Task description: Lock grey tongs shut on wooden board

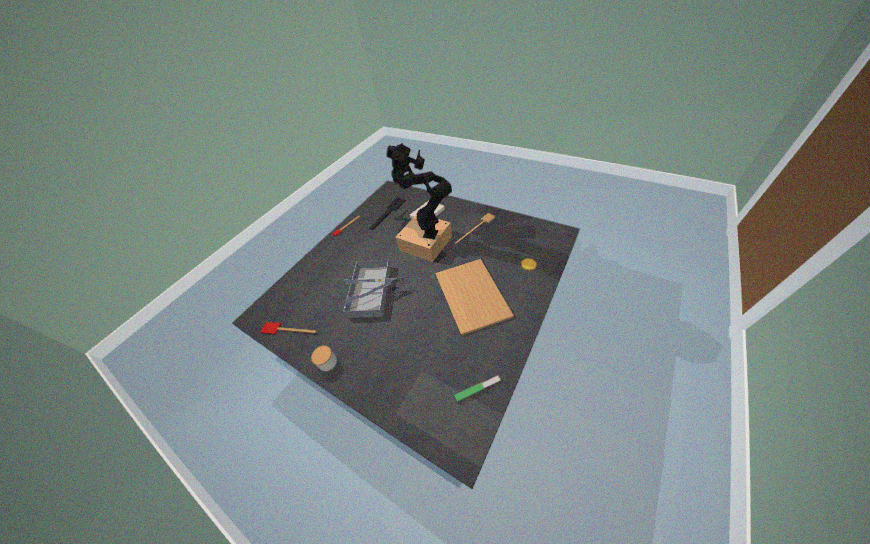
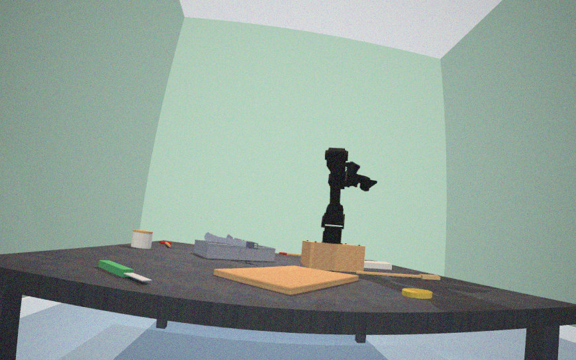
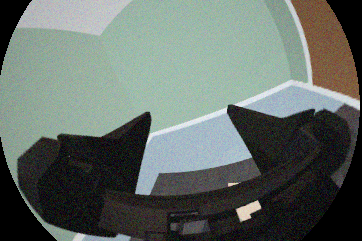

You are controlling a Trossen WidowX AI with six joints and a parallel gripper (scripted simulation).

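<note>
Right now my gripper tip is 62 cm short of the grey roasting tin, 5 cm to the left of it and 39 cm above it. From my gripper tip the other things lie so: black spatula: 2 cm ahead, 22 cm to the right, 42 cm below; white block: 3 cm to the left, 41 cm below; wooden board: 52 cm ahead, 44 cm to the left, 41 cm below.
</note>
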